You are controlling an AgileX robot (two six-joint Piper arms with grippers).
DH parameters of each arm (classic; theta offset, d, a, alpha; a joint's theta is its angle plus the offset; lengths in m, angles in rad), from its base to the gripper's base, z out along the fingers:
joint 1: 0 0.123 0 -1.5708
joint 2: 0.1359 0 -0.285 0
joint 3: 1.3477 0 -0.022 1.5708
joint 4: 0 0.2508 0 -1.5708
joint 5: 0 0 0.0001 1.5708
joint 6: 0 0.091 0 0
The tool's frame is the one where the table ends.
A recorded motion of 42 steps. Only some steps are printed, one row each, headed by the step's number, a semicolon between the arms.
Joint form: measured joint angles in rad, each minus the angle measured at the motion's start. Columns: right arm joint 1, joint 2, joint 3, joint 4, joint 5, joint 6; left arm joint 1, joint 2, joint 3, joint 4, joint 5, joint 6.
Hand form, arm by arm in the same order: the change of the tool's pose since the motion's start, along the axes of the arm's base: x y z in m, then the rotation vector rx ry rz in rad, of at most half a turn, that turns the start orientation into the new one. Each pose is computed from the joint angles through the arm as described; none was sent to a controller.
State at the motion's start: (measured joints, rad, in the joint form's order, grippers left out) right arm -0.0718 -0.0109 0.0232 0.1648 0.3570 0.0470; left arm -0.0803 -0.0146 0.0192 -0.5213 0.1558 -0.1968
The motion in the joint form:
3: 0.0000 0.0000 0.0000 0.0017 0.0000 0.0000; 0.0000 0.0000 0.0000 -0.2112 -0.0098 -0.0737
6: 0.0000 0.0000 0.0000 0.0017 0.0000 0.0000; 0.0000 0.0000 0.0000 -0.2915 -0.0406 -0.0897
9: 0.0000 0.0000 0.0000 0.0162 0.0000 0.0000; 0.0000 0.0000 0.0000 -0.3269 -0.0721 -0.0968
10: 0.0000 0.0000 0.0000 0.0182 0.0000 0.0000; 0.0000 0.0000 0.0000 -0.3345 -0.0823 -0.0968
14: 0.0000 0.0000 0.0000 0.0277 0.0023 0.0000; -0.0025 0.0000 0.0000 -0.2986 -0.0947 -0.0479
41: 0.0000 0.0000 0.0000 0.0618 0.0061 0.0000; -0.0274 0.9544 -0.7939 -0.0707 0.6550 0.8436
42: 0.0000 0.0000 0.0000 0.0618 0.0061 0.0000; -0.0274 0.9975 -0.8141 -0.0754 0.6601 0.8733
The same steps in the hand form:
3: 0.0000 0.0001 0.0000 0.0017 -0.0001 0.0001; -0.0002 -0.0018 0.0024 -0.2835 0.0214 -0.0087
6: 0.0000 0.0001 0.0000 0.0017 -0.0001 0.0001; 0.0000 -0.0006 0.0051 -0.3827 0.0062 0.0033
9: 0.0000 0.0005 0.0001 0.0161 -0.0012 0.0012; 0.0003 0.0013 0.0073 -0.4285 -0.0145 0.0198
10: 0.0000 0.0006 0.0001 0.0181 -0.0013 0.0014; 0.0004 0.0019 0.0079 -0.4372 -0.0219 0.0255
14: 0.0000 0.0009 0.0000 0.0277 0.0003 0.0025; 0.0005 0.0028 0.0085 -0.3547 -0.0426 0.0320
41: 0.0000 0.0021 -0.0001 0.0618 0.0016 0.0058; 0.1145 -0.0439 0.1215 0.7386 0.3913 -0.6883
42: 0.0000 0.0021 -0.0001 0.0618 0.0016 0.0058; 0.1236 -0.0453 0.1199 0.7541 0.4016 -0.7120

